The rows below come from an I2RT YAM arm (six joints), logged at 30 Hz.
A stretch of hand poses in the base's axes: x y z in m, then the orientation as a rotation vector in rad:
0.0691 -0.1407 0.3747 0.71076 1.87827 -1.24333
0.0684 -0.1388 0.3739 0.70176 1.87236 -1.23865
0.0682 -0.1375 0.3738 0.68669 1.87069 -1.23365
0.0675 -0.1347 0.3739 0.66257 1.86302 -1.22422
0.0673 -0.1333 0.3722 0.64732 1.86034 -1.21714
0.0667 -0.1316 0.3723 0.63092 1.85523 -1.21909
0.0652 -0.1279 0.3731 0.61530 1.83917 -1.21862
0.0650 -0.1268 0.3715 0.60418 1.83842 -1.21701
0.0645 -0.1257 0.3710 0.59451 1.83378 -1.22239
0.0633 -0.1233 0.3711 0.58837 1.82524 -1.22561
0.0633 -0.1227 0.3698 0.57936 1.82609 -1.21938
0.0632 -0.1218 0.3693 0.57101 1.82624 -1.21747
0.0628 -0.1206 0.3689 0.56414 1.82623 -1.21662
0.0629 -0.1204 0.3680 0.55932 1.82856 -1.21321
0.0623 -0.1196 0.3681 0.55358 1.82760 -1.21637
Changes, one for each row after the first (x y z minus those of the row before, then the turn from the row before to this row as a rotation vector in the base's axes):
-0.0007 0.0019 -0.0008 -0.00432 -0.00485 0.00894
-0.0002 0.0013 -0.0001 -0.00406 -0.00050 0.01295
-0.0007 0.0028 0.0001 -0.00853 -0.00513 0.02186
-0.0002 0.0014 -0.0017 -0.00368 -0.00207 0.01422
-0.0006 0.0017 0.0001 -0.00975 0.00086 0.01063
-0.0015 0.0037 0.0008 -0.01415 -0.00874 0.01232
-0.0002 0.0011 -0.0016 -0.00380 0.00135 0.00844
-0.0005 0.0011 -0.0005 -0.00872 0.00140 0.00418
-0.0012 0.0024 0.0001 -0.00840 -0.00345 0.00330
0.0000 0.0006 -0.0013 0.00008 -0.00002 0.00927
-0.0001 0.0009 -0.0005 -0.00215 0.00134 0.00661
-0.0004 0.0012 -0.0004 -0.00220 0.00135 0.00507
0.0001 0.0002 -0.0009 0.00107 0.00144 0.00480
-0.0006 0.0008 0.0001 -0.00425 0.00220 0.00228

